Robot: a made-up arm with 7 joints.
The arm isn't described. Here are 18 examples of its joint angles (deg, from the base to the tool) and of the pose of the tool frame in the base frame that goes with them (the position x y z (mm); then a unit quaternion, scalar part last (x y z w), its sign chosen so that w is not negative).
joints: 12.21 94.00 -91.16 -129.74 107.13 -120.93 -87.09
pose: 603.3 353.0 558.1 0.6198 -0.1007 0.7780 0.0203
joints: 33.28 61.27 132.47 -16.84 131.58 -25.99 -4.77
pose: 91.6 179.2 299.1 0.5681 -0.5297 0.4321 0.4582
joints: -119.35 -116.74 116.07 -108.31 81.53 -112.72 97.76
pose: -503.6 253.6 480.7 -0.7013 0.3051 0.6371 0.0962
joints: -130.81 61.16 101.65 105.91 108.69 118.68 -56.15
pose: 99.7 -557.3 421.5 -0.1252 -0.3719 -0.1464 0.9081
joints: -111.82 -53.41 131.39 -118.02 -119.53 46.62 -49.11
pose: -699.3 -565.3 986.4 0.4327 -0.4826 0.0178 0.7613
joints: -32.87 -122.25 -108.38 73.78 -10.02 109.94 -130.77
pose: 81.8 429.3 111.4 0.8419 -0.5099 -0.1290 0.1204
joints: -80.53 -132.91 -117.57 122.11 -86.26 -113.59 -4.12
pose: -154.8 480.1 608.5 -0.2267 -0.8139 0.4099 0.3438
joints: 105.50 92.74 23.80 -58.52 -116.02 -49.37 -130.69
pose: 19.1 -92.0 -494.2 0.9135 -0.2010 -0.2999 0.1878
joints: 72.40 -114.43 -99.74 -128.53 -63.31 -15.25 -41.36
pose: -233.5 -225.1 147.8 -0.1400 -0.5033 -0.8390 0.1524
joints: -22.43 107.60 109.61 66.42 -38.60 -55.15 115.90
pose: 204.1 -208.6 32.7 0.8890 0.1352 -0.4042 0.1674
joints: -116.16 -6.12 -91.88 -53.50 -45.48 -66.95 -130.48
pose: -78.0 -202.6 239.1 -0.2731 -0.5022 -0.6409 0.5123
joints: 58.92 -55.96 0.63 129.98 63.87 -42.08 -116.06
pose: -347.2 107.6 -134.6 -0.2685 0.1980 -0.7719 0.5411
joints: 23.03 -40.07 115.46 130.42 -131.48 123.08 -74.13
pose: -378.6 -203.0 -196.0 0.6122 0.0138 -0.3814 0.6925
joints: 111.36 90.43 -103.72 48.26 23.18 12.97 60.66
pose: -128.2 -107.8 -662.4 0.5812 -0.6977 -0.0537 0.4155
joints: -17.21 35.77 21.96 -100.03 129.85 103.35 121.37
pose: 100.6 336.1 795.1 -0.0470 0.4701 0.7231 0.5038
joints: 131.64 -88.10 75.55 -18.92 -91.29 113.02 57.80
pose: 154.7 -77.7 -455.9 -0.8129 -0.0367 -0.5753 0.0827
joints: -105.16 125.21 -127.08 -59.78 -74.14 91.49 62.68
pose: 734.5 431.1 354.3 -0.6283 -0.1275 -0.5646 0.5198
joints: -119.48 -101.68 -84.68 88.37 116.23 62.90 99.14
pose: 0.0 17.0 460.2 -0.6868 0.4345 -0.5269 0.2487
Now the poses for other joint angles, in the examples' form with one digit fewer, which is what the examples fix.
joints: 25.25 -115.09 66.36 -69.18 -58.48 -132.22 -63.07
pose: -119 318 -506 0.877 -0.198 -0.176 0.401
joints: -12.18 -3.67 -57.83 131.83 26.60 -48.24 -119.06
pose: -271 263 461 -0.492 0.614 -0.552 0.276
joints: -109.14 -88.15 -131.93 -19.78 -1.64 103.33 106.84
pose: -324 -409 184 0.292 -0.748 0.426 0.416
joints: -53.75 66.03 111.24 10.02 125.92 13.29 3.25
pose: -20 -501 508 0.736 -0.487 -0.055 0.468
